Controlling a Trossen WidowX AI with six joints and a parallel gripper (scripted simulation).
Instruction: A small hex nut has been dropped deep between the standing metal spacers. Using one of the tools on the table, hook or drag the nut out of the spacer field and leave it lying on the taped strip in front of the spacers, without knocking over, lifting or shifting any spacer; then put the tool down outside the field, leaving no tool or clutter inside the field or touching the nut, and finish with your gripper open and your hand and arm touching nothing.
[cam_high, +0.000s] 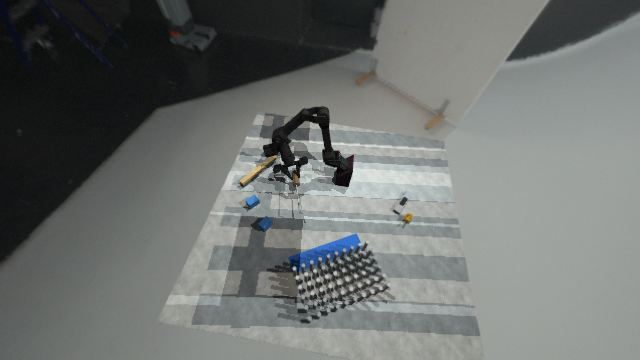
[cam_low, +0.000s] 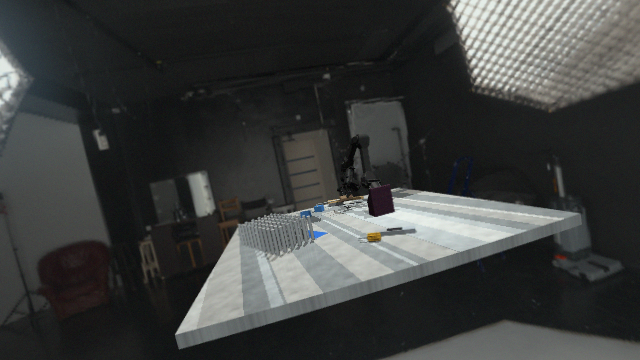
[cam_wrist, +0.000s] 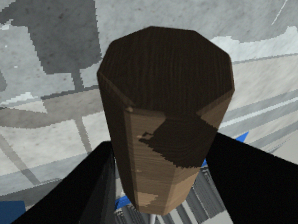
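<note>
Now: the blue taped strip 33 cm ahead of my gripper tip, 25 cm to the left of it and 8 cm below it. From my gripper tip the other things lie so: yellow-handled tool (5 cm ahead, 63 cm to the left, 7 cm below).
</note>
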